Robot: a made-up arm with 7 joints. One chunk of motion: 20 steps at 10 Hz.
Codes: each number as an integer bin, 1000 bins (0 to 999) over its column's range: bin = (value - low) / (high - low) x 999, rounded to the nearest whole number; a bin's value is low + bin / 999 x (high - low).
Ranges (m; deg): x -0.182..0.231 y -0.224..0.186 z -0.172..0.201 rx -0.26..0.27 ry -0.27..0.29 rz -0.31..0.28
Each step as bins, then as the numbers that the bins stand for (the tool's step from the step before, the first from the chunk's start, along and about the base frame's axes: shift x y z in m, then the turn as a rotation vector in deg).
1 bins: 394 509 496 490 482 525
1 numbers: -0.01912 -0.01510 0.01319 0.000 0.000 0.000
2 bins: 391 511 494 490 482 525
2 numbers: -0.02036 -0.01428 0.01245 0.000 0.000 0.000
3 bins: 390 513 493 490 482 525
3 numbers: -0.02077 -0.01346 0.01207 0.000 0.000 0.000
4 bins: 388 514 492 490 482 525
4 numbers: -0.02160 -0.01305 0.01170 0.000 0.000 0.000
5 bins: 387 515 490 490 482 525
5 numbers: -0.02201 -0.01264 0.01095 0.000 0.000 0.000
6 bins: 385 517 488 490 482 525
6 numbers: -0.02284 -0.01182 0.01021 0.000 0.000 0.000
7 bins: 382 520 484 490 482 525
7 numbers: -0.02408 -0.01059 0.00871 0.000 0.000 0.000
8 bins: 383 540 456 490 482 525
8 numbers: -0.02366 -0.00238 -0.00174 0.000 0.000 0.000
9 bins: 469 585 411 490 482 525
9 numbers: 0.01189 0.01609 -0.01854 0.000 0.000 0.000
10 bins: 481 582 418 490 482 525
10 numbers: 0.01685 0.01486 -0.01593 0.000 0.000 0.000
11 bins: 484 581 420 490 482 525
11 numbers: 0.01809 0.01445 -0.01518 0.000 0.000 0.000
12 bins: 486 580 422 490 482 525
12 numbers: 0.01892 0.01404 -0.01444 0.000 0.000 0.000
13 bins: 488 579 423 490 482 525
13 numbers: 0.01975 0.01363 -0.01406 0.000 0.000 0.000
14 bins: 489 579 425 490 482 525
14 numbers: 0.02016 0.01363 -0.01332 0.000 0.000 0.000
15 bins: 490 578 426 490 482 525
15 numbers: 0.02057 0.01322 -0.01294 0.000 0.000 0.000
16 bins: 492 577 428 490 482 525
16 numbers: 0.02140 0.01281 -0.01220 0.000 0.000 0.000
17 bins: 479 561 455 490 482 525
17 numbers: 0.01603 0.00624 -0.00212 0.000 0.000 0.000
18 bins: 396 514 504 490 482 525
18 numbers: -0.01829 -0.01305 0.01618 0.000 0.000 0.000
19 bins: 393 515 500 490 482 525
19 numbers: -0.01953 -0.01264 0.01469 0.000 0.000 0.000
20 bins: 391 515 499 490 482 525
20 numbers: -0.02036 -0.01264 0.01431 0.000 0.000 0.000
